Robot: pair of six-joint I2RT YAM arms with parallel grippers.
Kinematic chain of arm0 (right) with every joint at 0, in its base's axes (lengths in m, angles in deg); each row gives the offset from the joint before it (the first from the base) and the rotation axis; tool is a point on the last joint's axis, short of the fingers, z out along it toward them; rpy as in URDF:
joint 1: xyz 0 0 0.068 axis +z
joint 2: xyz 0.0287 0.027 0.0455 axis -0.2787 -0.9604 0
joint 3: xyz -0.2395 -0.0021 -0.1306 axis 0.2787 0.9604 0
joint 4: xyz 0.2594 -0.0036 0.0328 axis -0.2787 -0.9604 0
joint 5: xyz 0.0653 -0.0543 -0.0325 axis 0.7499 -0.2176 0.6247
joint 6: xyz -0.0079 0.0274 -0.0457 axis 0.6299 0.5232 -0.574
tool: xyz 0 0 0 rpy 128.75 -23.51 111.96
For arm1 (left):
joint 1: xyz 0 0 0.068 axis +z
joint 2: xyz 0.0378 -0.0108 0.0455 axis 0.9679 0.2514 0
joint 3: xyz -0.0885 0.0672 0.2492 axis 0.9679 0.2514 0
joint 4: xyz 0.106 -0.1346 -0.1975 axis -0.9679 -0.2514 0
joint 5: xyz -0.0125 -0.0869 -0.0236 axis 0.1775 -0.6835 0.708
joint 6: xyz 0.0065 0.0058 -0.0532 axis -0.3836 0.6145 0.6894
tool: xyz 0 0 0 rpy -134.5 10.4 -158.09
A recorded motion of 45 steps. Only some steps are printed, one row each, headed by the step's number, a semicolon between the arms.
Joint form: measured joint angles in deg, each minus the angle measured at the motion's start. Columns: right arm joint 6, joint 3, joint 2, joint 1, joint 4, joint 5; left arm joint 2, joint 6, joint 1, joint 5, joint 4, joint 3.
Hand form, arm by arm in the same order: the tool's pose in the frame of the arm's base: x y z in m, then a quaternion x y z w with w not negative. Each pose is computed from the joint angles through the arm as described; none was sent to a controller.
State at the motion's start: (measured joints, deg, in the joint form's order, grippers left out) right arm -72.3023 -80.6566 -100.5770 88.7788 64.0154 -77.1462; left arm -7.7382 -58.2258 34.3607 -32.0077 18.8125 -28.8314
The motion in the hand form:
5: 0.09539 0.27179 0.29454 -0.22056 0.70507 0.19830 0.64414; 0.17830 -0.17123 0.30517 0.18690 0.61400 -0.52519 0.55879
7: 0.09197 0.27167 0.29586 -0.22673 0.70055 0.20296 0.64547; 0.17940 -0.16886 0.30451 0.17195 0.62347 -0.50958 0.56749
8: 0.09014 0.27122 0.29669 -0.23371 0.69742 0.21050 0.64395; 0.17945 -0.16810 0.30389 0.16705 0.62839 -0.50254 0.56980
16: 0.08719 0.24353 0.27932 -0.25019 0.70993 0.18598 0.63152; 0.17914 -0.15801 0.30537 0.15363 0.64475 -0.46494 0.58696
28: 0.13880 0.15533 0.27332 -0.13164 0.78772 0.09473 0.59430; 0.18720 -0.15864 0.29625 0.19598 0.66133 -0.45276 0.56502
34: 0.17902 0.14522 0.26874 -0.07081 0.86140 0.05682 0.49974; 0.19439 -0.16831 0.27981 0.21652 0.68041 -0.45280 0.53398
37: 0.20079 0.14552 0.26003 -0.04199 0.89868 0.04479 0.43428; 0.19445 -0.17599 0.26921 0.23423 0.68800 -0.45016 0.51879
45: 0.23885 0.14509 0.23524 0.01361 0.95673 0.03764 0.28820; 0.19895 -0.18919 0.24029 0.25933 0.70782 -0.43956 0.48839
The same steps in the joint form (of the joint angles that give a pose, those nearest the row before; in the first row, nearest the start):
5: -2.32 -0.72 -1.77 2.67 1.38 -6.12; -0.83 0.22 -0.11 0.83 -0.53 0.04
7: -2.93 -0.55 -1.40 3.30 1.75 -5.88; -1.33 -0.28 0.13 3.32 -1.92 0.07
8: -3.13 -0.39 -1.03 3.54 1.79 -4.90; -1.60 -0.59 0.13 4.33 -2.75 0.09
16: -3.32 5.86 5.09 2.67 -1.86 -4.57; -4.20 -3.06 1.46 7.41 -7.45 0.07
28: 3.96 9.64 18.88 -18.97 -21.31 0.92; -2.27 -6.47 3.30 2.08 -10.38 -0.57
34: 12.33 1.53 10.34 -29.48 -35.36 7.08; 1.73 -7.30 2.89 -0.26 -10.47 -0.55
37: 16.79 -3.08 3.69 -33.38 -42.01 10.84; 3.78 -8.59 1.64 -0.79 -10.27 -0.15
45: 24.15 -11.41 -9.33 -39.52 -53.90 20.11; 9.62 -10.71 0.20 -1.53 -8.11 1.14

